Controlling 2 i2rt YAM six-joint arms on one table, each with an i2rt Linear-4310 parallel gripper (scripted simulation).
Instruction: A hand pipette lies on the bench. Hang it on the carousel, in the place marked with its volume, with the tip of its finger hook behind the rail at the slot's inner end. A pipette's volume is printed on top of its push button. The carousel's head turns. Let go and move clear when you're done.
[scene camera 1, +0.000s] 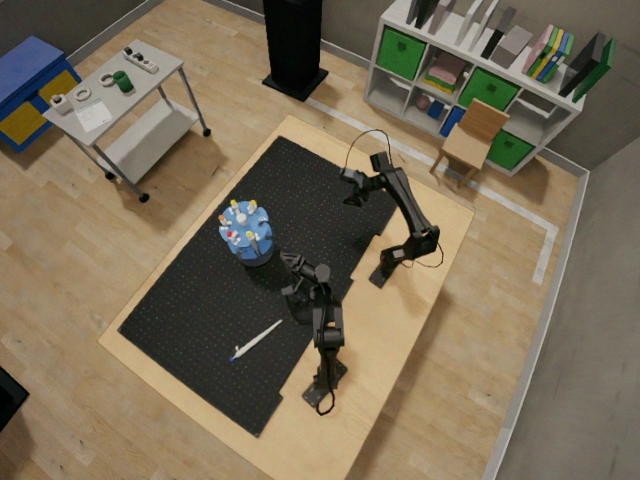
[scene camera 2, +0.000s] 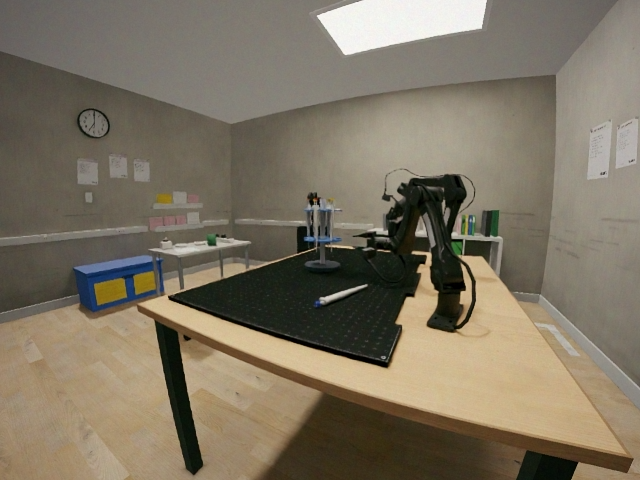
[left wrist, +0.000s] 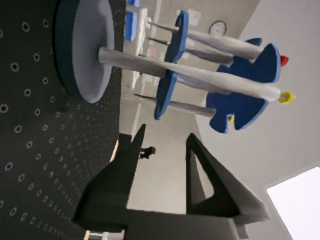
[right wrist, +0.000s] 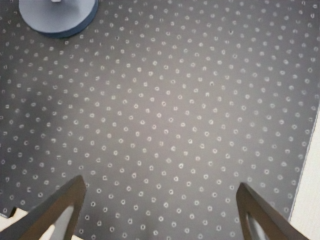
Note:
I see my left gripper (left wrist: 167, 132) and my right gripper (right wrist: 160, 184).

